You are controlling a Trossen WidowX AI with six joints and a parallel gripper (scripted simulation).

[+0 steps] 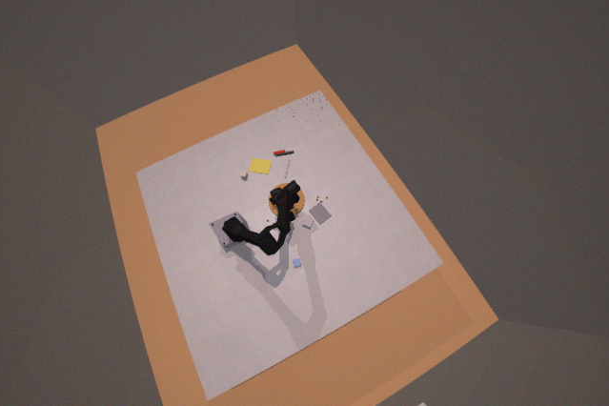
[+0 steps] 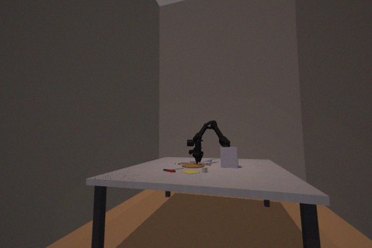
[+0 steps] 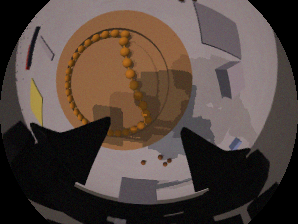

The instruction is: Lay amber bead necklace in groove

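My gripper tip is 4 cm short of the round bead board, 5 cm to the right of it and 1 cm above it. From my gripper tip the other things lie so: blue cube: 8 cm behind, 27 cm to the right, 1 cm below; thin grey bar: 14 cm ahead, 22 cm to the left, 2 cm below; grey square plate: 16 cm ahead, 11 cm to the right, 2 cm below.
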